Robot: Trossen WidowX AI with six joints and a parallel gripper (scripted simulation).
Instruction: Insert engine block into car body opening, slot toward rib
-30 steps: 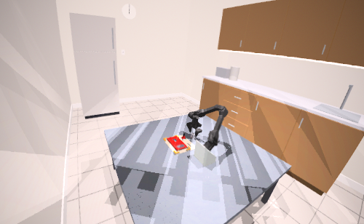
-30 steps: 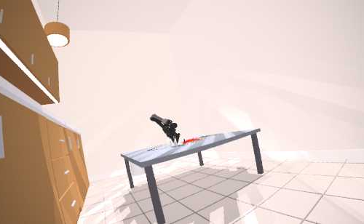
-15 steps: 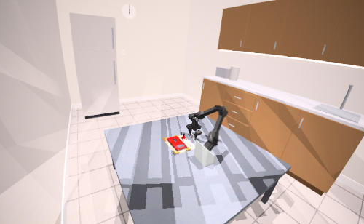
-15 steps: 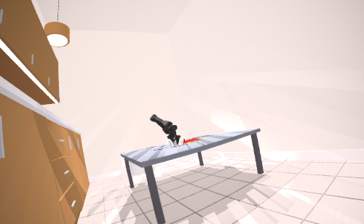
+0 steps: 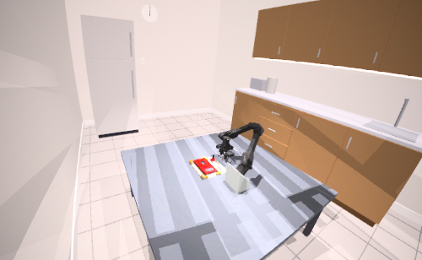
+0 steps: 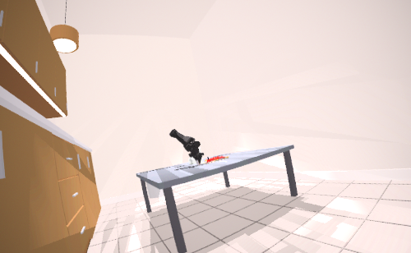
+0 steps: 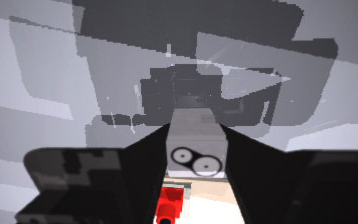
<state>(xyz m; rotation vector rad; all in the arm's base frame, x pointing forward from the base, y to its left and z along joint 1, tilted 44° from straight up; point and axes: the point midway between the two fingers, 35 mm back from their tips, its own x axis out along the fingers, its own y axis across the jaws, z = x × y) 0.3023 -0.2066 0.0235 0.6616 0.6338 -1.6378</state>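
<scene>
Now: gripper tip 10 cm to the right of the black stem, 4 cm short of it and 2 cm below it. Also, from my gripper tip: engine block 1 cm behind, 1 cm above.
</scene>
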